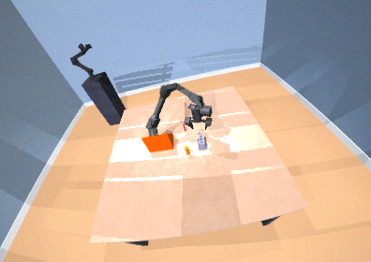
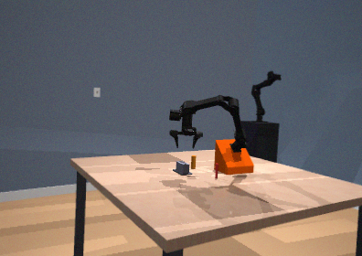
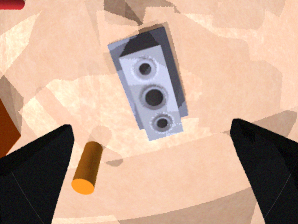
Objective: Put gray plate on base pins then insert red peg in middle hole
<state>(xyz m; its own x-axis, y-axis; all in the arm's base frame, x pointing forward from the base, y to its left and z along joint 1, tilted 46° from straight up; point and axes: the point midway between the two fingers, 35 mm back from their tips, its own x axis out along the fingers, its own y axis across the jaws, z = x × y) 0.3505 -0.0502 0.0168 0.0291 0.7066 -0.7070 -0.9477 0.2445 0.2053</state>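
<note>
Now: the red peg 150 mm to the left of my gripper tip, 120 mm behind it and 110 mm below it. Also, from my gripper tip: orange-yellow object 120 mm behind, 110 mm below, 90 mm to the right; then gray plate 100 mm below, 20 mm to the right; then base 140 mm below, 20 mm to the right.
</note>
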